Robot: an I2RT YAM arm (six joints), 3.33 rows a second.
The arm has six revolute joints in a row. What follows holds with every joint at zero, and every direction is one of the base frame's.
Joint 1 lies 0.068 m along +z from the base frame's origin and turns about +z.
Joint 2 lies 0.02 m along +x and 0.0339 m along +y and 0.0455 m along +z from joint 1 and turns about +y.
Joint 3 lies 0.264 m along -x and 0.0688 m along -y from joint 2 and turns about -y.
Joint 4 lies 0.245 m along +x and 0.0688 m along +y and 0.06 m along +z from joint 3 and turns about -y.
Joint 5 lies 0.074 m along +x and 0.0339 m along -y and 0.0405 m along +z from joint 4 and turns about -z.
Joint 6 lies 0.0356 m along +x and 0.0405 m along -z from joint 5 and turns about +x.
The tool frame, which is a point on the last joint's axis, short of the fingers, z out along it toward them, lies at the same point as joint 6; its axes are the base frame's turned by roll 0, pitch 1.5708 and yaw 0 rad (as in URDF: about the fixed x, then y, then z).
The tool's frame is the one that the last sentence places.
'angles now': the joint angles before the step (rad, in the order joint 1, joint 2, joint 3, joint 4, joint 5, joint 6). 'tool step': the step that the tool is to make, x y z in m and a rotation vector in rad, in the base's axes. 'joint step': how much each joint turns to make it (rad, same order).
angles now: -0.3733 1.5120 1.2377 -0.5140 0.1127 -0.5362
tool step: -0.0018 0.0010 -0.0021 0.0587 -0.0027 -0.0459
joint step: 0.0000 0.0002 0.0000 -0.0265 -0.0081 0.0721
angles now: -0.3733 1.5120 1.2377 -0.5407 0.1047 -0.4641
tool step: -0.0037 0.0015 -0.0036 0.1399 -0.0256 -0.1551
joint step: 0.0001 0.0001 0.0001 -0.0493 -0.0003 0.2099
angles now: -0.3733 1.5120 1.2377 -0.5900 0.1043 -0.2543
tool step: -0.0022 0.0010 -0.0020 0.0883 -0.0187 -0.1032
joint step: 0.0001 0.0001 0.0002 -0.0290 -0.0026 0.1371
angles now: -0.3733 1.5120 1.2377 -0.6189 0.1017 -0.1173
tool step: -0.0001 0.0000 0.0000 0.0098 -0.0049 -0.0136
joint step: -0.0001 -0.0001 0.0001 -0.0010 -0.0001 0.0174
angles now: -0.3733 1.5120 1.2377 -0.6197 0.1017 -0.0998
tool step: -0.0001 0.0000 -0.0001 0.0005 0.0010 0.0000
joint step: -0.0001 0.0000 -0.0001 -0.0010 -0.0002 0.0000
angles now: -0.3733 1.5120 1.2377 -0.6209 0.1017 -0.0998
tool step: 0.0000 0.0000 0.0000 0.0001 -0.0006 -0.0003
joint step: 0.0000 -0.0002 -0.0003 0.0006 -0.0001 0.0004
